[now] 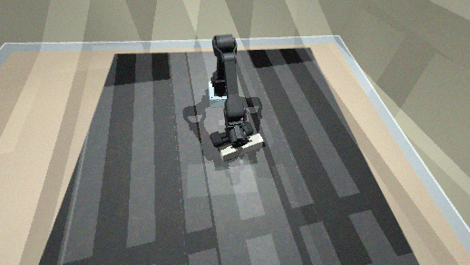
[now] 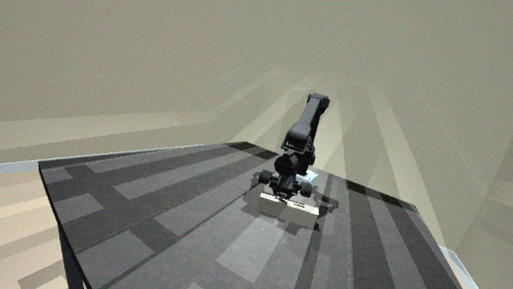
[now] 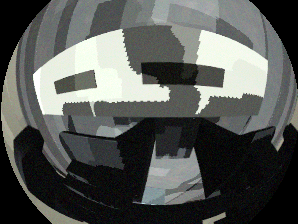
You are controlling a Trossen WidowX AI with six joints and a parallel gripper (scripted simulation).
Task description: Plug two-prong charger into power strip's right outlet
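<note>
Now: the dark two-prong charger 2 cm ahead of my gripper tip and 1 cm above it.
</note>
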